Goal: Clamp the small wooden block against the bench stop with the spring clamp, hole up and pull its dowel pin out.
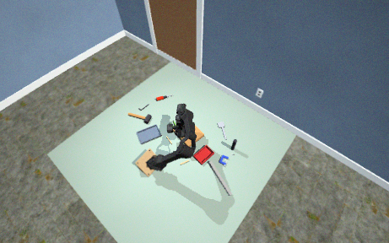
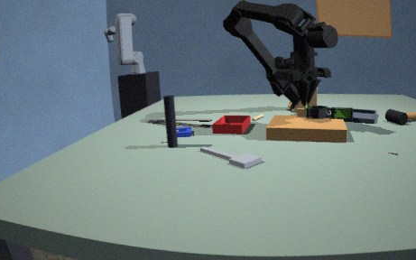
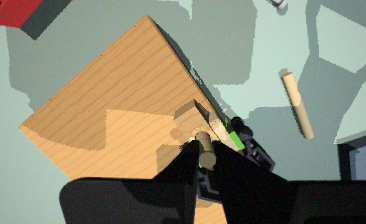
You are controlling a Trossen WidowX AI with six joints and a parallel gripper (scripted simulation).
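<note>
Right now my hand is 40 mm above the dowel pin. From my hand the other things lie so: wooden board: 90 mm below, 60 mm ahead; then screw: 110 mm behind, 90 mm below, 40 mm to the right; then small wooden block: 60 mm below.
</note>
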